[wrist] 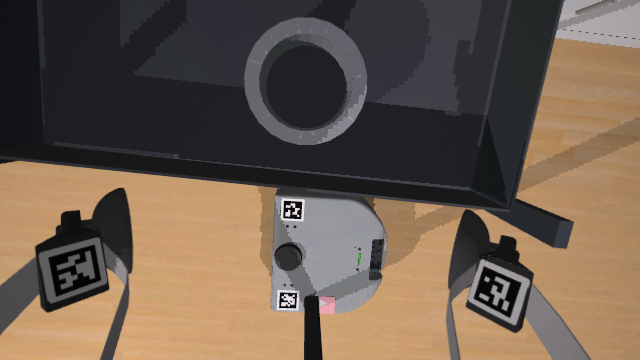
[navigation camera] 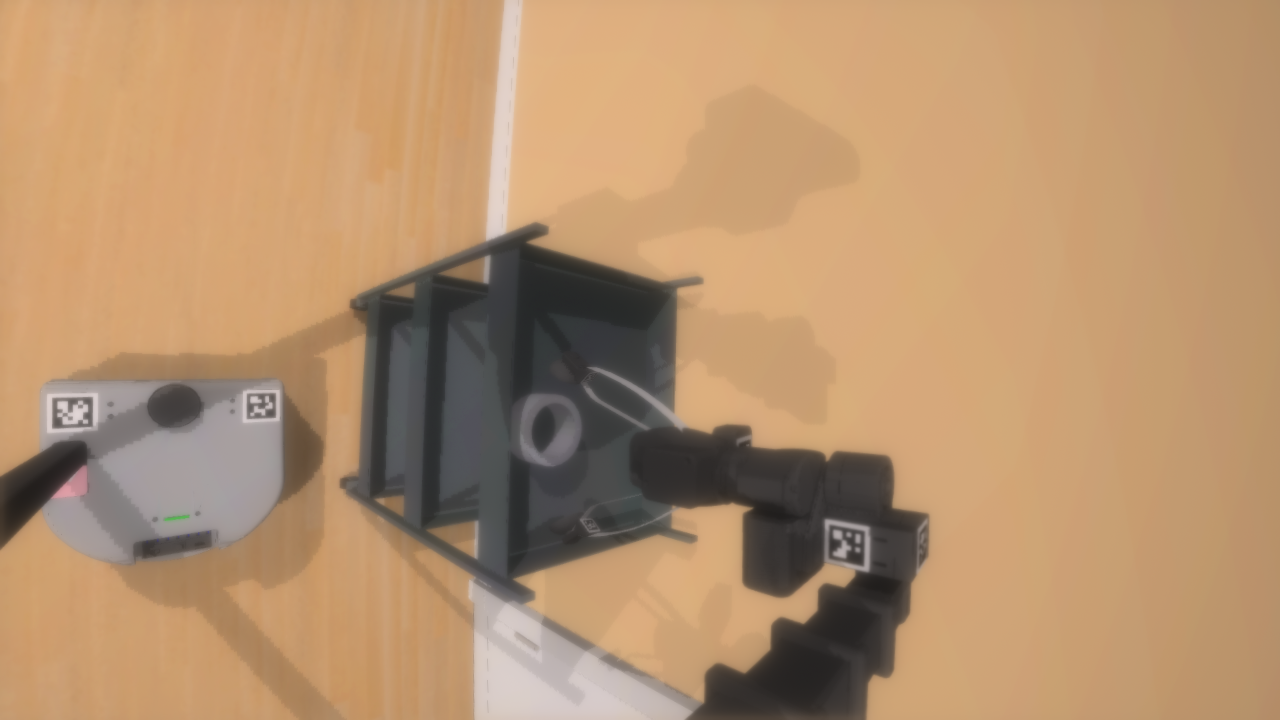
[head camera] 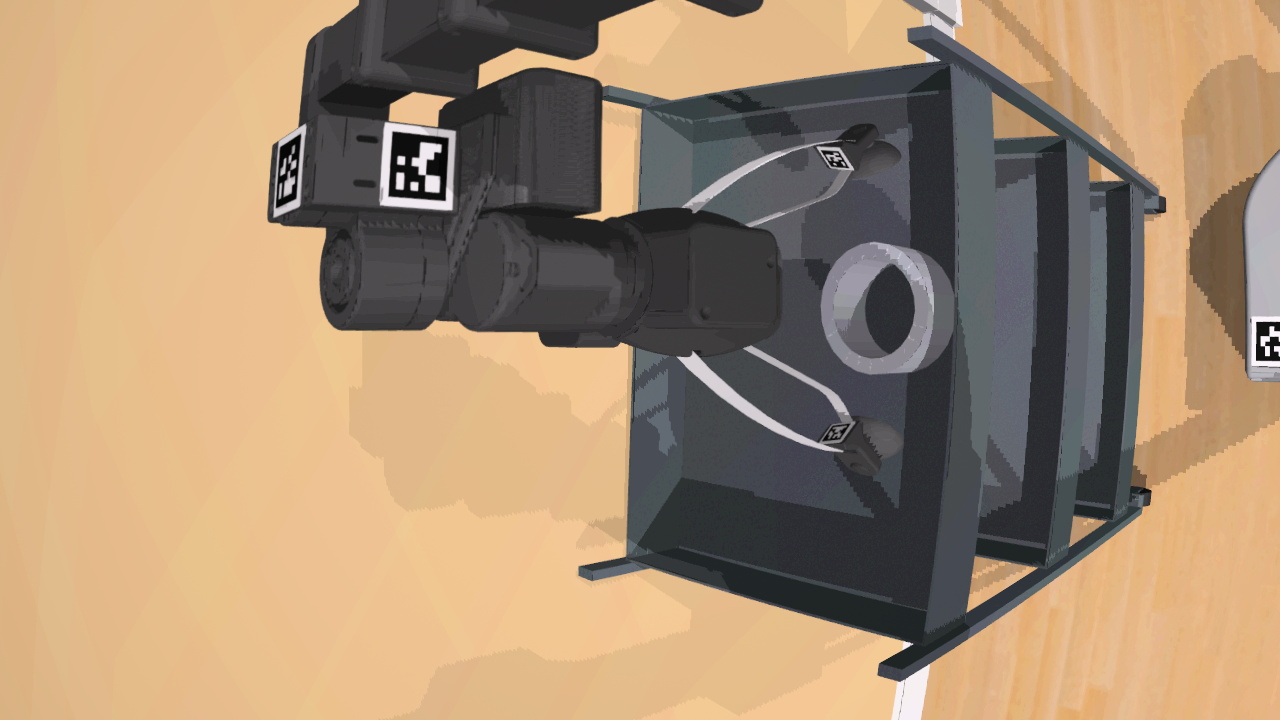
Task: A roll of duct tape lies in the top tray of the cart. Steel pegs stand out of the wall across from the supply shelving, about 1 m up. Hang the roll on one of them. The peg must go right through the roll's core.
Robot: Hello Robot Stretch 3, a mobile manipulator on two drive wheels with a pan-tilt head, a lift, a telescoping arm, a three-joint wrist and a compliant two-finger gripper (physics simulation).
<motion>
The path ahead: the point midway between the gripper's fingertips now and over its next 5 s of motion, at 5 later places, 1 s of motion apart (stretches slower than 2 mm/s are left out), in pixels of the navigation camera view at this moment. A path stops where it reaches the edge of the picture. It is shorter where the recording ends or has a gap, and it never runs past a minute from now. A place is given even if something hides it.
The gripper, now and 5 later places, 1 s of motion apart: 556,445; 601,439; 623,435; 582,430; 560,427; 552,426
</motion>
